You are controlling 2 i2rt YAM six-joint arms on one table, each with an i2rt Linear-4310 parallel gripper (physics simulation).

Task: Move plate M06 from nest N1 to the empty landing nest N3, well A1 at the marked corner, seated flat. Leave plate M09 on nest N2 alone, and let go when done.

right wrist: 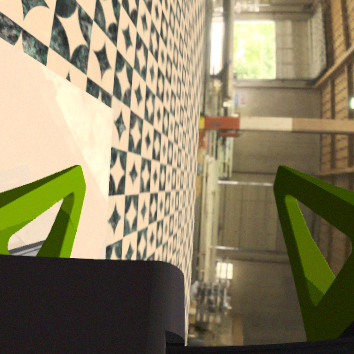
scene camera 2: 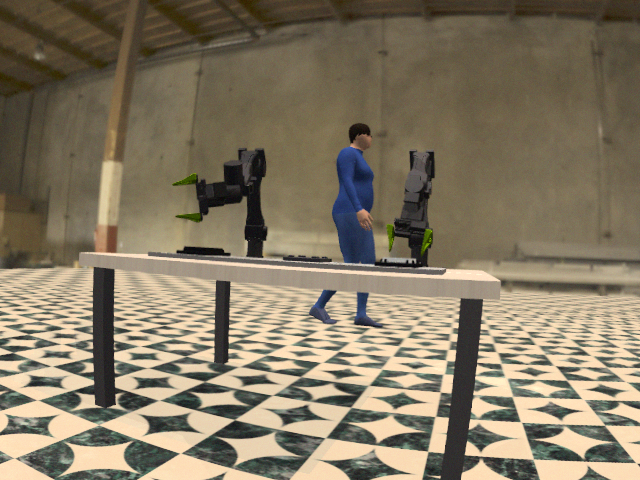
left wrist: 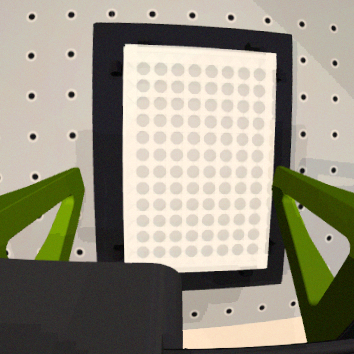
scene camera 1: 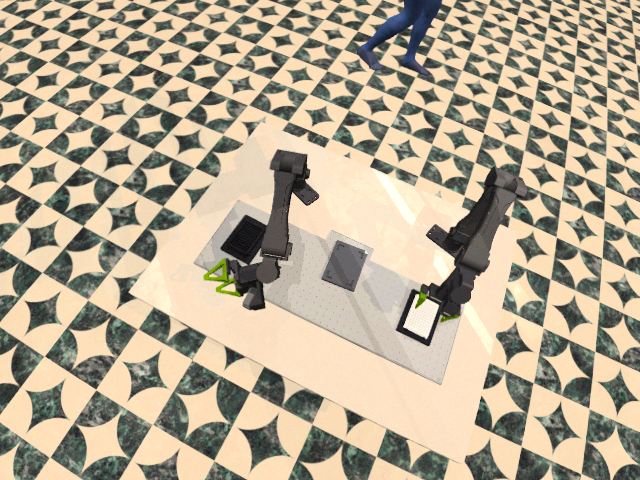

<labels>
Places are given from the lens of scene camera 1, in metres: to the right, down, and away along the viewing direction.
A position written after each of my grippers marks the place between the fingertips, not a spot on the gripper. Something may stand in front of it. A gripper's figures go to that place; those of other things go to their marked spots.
my right gripper (scene camera 1: 209,284): -0.32, 0.13, 1.02
white well plate (scene camera 1: 420,320): 0.34, 0.27, 1.17
</labels>
